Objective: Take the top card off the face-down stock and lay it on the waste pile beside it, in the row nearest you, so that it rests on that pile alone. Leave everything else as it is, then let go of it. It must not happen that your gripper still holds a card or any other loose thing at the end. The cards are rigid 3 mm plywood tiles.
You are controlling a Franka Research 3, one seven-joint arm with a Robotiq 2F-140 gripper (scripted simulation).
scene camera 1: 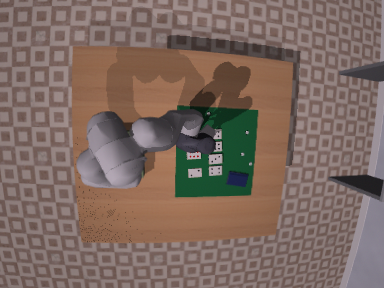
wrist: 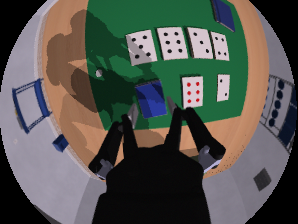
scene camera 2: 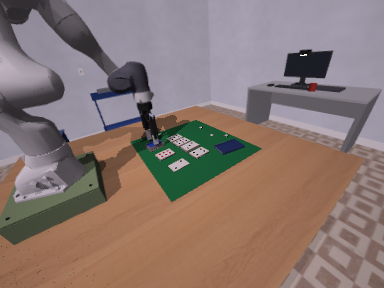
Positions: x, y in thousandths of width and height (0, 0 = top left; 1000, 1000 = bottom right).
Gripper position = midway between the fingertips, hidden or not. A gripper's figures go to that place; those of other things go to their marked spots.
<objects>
My gripper (wrist: 512, 467): 22 cm from the lens. A blue-backed card (wrist: 508, 440): 23 cm from the lens. A green mat (wrist: 357, 212) is 28 cm from the lens. The marked spots on the green mat and the blue-backed card are 19 cm apart.
</objects>
